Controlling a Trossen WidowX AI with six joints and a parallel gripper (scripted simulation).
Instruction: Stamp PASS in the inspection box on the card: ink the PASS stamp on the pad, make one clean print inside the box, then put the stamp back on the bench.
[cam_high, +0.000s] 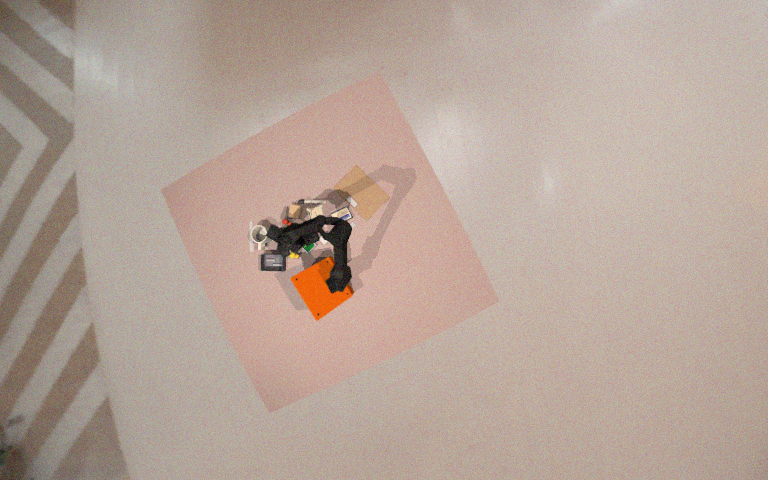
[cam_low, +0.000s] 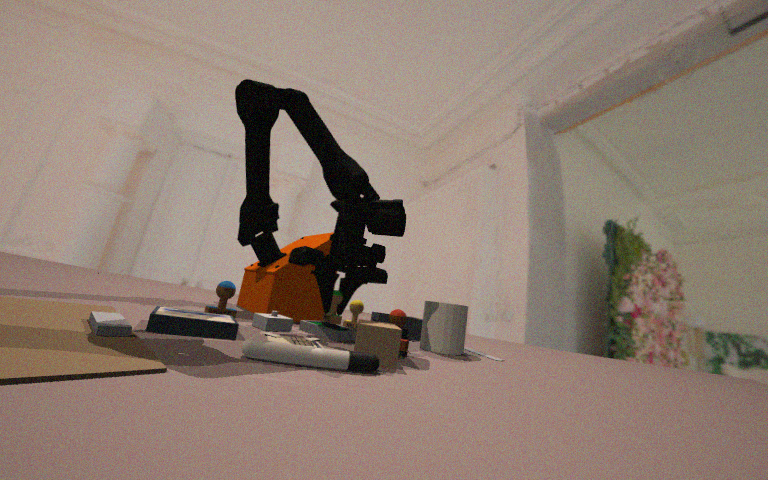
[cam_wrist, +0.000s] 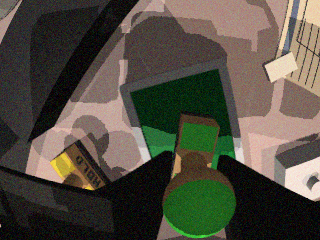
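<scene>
Now: the green ink pad 3 cm below my gripper tip. Also, from my gripper tip: yellow-knobbed stamp (3 cm behind, 7 cm to the left, 2 cm below); then red-knobbed stamp (13 cm ahead, 4 cm to the left, 2 cm below); then cream card (9 cm ahead, 10 cm to the right, 4 cm below).
</scene>
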